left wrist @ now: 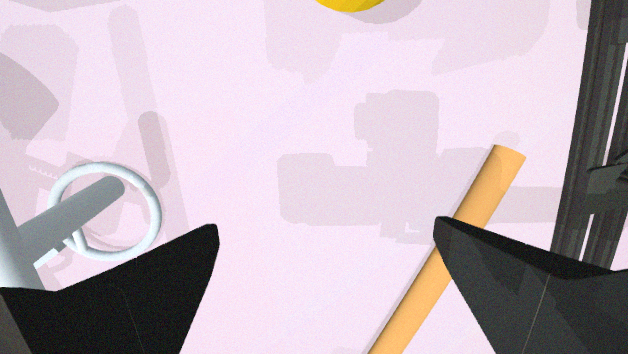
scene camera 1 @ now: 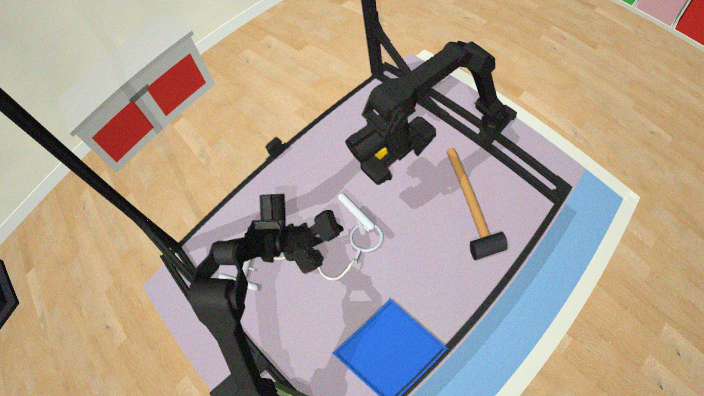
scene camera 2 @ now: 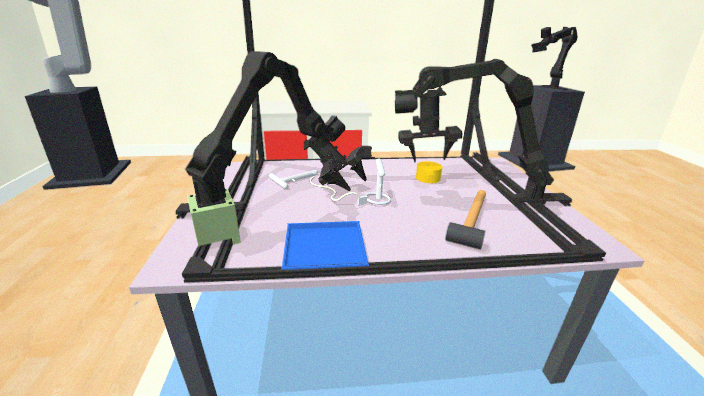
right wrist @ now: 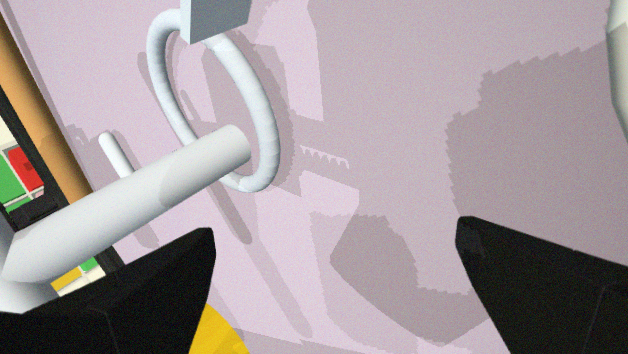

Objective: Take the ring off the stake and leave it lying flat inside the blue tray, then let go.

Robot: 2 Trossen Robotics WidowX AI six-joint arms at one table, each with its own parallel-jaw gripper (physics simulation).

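Places are measured from the left arm's base along level axes (x ahead, y left, z up), in metres.
Where they show: left gripper, fingertip midpoint: (left wrist: 327,230) (scene camera 1: 403,166) (scene camera 2: 429,161); right gripper, fingertip midpoint: (scene camera 2: 357,185) (right wrist: 336,236); left arm's base, origin of the base link: (scene camera 1: 490,126) (scene camera 2: 533,196); right arm's base, origin of the base link: (scene camera 2: 210,199).
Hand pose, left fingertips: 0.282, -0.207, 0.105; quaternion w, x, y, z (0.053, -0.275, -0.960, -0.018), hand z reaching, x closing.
Observation:
Things, the pixels of their top centre, and the offset from my left fingertips, as dx, dy, dz. "pt": a spot on its surface instead.
- white ring, surface spot: (right wrist: 267,130) pt +0.177, -0.089, -0.111
- upright white stake, middle of its top: (scene camera 1: 355,209) (scene camera 2: 380,164) +0.133, -0.078, -0.013
- grey tab, surface spot: (right wrist: 217,17) (scene camera 1: 358,252) (scene camera 2: 364,199) pt +0.204, -0.058, -0.109
- pale cord, surface spot: (scene camera 1: 336,278) pt +0.285, -0.085, -0.102
- yellow cylinder, middle of its top: (scene camera 2: 429,165) -0.115, -0.108, -0.074
- blue tray, middle of its top: (scene camera 1: 390,352) (scene camera 2: 324,241) +0.425, +0.098, -0.101
- hammer, middle of its top: (left wrist: 435,323) (scene camera 1: 472,193) (scene camera 2: 475,204) -0.016, +0.186, -0.074
- white T-shaped piece, surface spot: (scene camera 2: 302,176) pt +0.294, -0.325, -0.112
The white ring (scene camera 1: 382,240) (scene camera 2: 389,200) (left wrist: 156,210) (right wrist: 267,130) encircles the foot of the upright white stake (scene camera 1: 356,212) (scene camera 2: 380,186) (left wrist: 75,205) (right wrist: 125,195), low at the table. A grey tab (scene camera 1: 357,256) (scene camera 2: 362,201) (right wrist: 217,17) on the ring joins a pale cord (scene camera 1: 336,278). My right gripper (scene camera 1: 331,245) (scene camera 2: 357,184) (right wrist: 336,236) is open and empty, above the table beside the stake, to its left in both scene views. My left gripper (scene camera 2: 429,160) (left wrist: 327,230) is open and empty above the yellow cylinder (scene camera 2: 428,173). The blue tray (scene camera 1: 390,345) (scene camera 2: 325,245) is empty, near the front edge.
A hammer (scene camera 1: 470,195) (scene camera 2: 474,210) (left wrist: 415,300) lies right of the stake in the scene views. A white T-shaped piece (scene camera 2: 302,176) lies at the back left, partly hidden by the right arm in scene camera 1. Black frame rails (scene camera 2: 400,265) border the work area.

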